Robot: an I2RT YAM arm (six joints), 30 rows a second.
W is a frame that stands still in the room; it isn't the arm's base.
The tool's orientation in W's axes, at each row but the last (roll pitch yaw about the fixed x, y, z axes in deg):
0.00 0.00 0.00
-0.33 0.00 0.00
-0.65 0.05 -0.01
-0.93 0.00 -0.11
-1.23 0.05 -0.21
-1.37 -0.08 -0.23
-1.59 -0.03 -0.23
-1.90 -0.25 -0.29
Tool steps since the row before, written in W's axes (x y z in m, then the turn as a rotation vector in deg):
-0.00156 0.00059 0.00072 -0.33 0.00 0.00
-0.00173 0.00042 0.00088 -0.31 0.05 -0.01
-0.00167 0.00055 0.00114 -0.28 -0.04 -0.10
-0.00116 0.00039 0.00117 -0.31 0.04 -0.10
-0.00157 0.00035 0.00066 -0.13 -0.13 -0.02
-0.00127 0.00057 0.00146 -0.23 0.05 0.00
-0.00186 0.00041 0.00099 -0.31 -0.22 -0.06
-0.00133 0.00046 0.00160 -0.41 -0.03 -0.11
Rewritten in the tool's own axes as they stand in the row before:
-0.00156 0.00059 0.00072 -0.33 0.00 0.00
-0.00173 0.00041 0.00088 -0.31 0.05 -0.01
-0.00167 0.00054 0.00114 -0.28 -0.04 -0.10
-0.00116 0.00037 0.00118 -0.31 0.04 -0.10
-0.00157 0.00033 0.00067 -0.13 -0.13 -0.02
-0.00127 0.00053 0.00147 -0.23 0.05 0.00
-0.00186 0.00037 0.00100 -0.31 -0.22 -0.07
-0.00133 0.00040 0.00162 -0.41 -0.03 -0.11

